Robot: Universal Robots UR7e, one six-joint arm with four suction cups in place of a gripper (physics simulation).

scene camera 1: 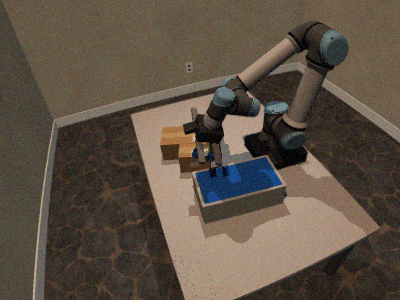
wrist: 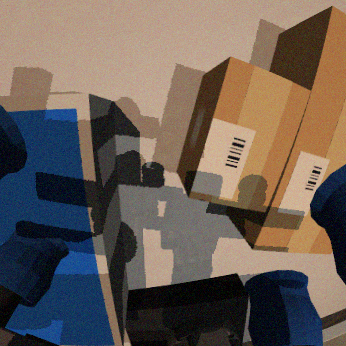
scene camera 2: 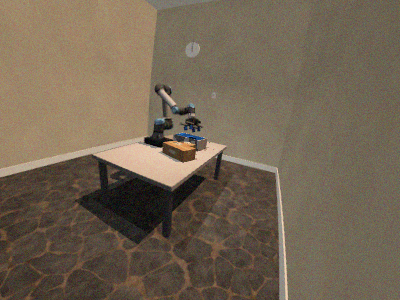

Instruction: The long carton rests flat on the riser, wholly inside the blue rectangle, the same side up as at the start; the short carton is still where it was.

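Where they show: hand, its tool point: (wrist: 157, 229) (scene camera 2: 192, 130); arm's base, origin of its link: (scene camera 1: 272, 140) (wrist: 201, 339) (scene camera 2: 157, 138).
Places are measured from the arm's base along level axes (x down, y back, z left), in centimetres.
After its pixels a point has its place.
Note:
The long carton (scene camera 1: 171, 151) @[x 0.2, y -53.2, z -6.2 cm] (scene camera 2: 175, 151) @[x -0.9, y -45.3, z -20.4 cm] (wrist: 328, 107) @[x -4.5, y -47.0, z -8.4 cm] lies flat on the table, beside the riser. The short carton (scene camera 1: 187, 164) @[x 0.5, y -46.6, z 5.2 cm] (wrist: 257, 117) @[x -4.5, y -44.8, z 0.8 cm] stands close against the long carton's riser side; the gripper hides part of it in scene camera 1. The grey riser (scene camera 1: 245, 204) @[x -0.7, y -27.0, z 36.3 cm] (scene camera 2: 201, 144) @[x -0.7, y -45.5, z 23.8 cm] (wrist: 85, 145) @[x -6.0, y -41.3, z 17.6 cm] bears the blue rectangle (scene camera 1: 250, 177) @[x -6.0, y -22.0, z 27.0 cm] (scene camera 2: 186, 135) @[x -6.0, y -22.3, z 25.4 cm] (wrist: 45, 150) @[x -6.0, y -40.7, z 21.3 cm] on its top, with no carton on it. My gripper (scene camera 1: 210, 163) (scene camera 2: 192, 128) (wrist: 165, 235) @[x -16.6, y -39.6, z 11.4 cm] is open: its blue cups hold nothing and hang in the air over the area between cartons and riser.
The arm's base (scene camera 1: 287, 155) @[x 0.5, y 3.1, z 12.3 cm] (scene camera 2: 156, 141) @[x 0.2, y -7.4, z -8.6 cm] stands on the table (scene camera 1: 235, 265) @[x 6.0, y -37.3, z 58.4 cm] (scene camera 2: 132, 160) @[x 6.0, y -26.1, z -52.4 cm] behind the riser. The table's left edge runs past the cartons in scene camera 1. Arm shadows fall on the table, riser and cartons.

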